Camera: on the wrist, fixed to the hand. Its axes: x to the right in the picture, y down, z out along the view.
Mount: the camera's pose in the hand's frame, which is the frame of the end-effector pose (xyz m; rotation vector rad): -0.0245 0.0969 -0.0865 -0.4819 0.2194 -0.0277
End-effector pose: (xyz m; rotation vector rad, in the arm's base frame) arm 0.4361 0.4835 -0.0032 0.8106 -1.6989 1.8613
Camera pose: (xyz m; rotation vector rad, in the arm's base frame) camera 0.3765 0.5601 -0.0930 0.4152 -1.8667 1.3730
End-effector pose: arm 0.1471 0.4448 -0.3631 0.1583 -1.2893 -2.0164
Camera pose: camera 0.2539 0.3735 -0.3317 0.1630 -0.6466 -2.2010
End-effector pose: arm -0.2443 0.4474 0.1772 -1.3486 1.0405 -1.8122
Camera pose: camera -0.3175 0.4405 0.0674 -1.4560 1.6638 -1.8294
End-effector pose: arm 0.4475 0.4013 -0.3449 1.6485 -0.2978 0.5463
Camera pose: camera 0.3634 0.4682 -0.2679 1.1157 -0.2226 0.5769
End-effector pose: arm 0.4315 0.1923 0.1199 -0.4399 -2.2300 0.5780
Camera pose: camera 0.5251 0.2845 0.1052 -0.6778 -2.1453 -0.0338
